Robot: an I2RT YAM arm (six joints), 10 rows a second.
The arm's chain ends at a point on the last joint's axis. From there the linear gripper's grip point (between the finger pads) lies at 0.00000 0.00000 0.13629 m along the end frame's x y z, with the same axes.
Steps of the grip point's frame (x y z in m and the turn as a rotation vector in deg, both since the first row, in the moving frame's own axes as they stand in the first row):
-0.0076, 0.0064, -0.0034, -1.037, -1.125, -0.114
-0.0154, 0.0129, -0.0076, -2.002, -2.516, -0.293
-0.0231, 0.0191, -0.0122, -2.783, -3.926, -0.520
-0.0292, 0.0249, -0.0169, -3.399, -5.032, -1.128
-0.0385, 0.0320, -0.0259, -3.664, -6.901, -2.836
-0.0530, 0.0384, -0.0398, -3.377, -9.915, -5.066
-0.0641, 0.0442, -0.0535, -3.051, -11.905, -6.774
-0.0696, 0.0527, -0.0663, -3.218, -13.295, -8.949
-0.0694, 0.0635, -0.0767, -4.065, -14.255, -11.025
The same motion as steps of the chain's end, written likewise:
-0.0049, 0.0039, -0.0034, -1.037, -1.125, -0.114
-0.0094, 0.0081, -0.0074, -2.002, -2.516, -0.293
-0.0138, 0.0124, -0.0117, -2.783, -3.926, -0.520
-0.0173, 0.0167, -0.0161, -3.399, -5.032, -1.128
-0.0224, 0.0229, -0.0246, -3.664, -6.901, -2.836
-0.0299, 0.0294, -0.0375, -3.377, -9.915, -5.066
-0.0365, 0.0353, -0.0504, -3.051, -11.905, -6.774
-0.0390, 0.0427, -0.0624, -3.218, -13.295, -8.949
-0.0370, 0.0508, -0.0722, -4.065, -14.255, -11.025

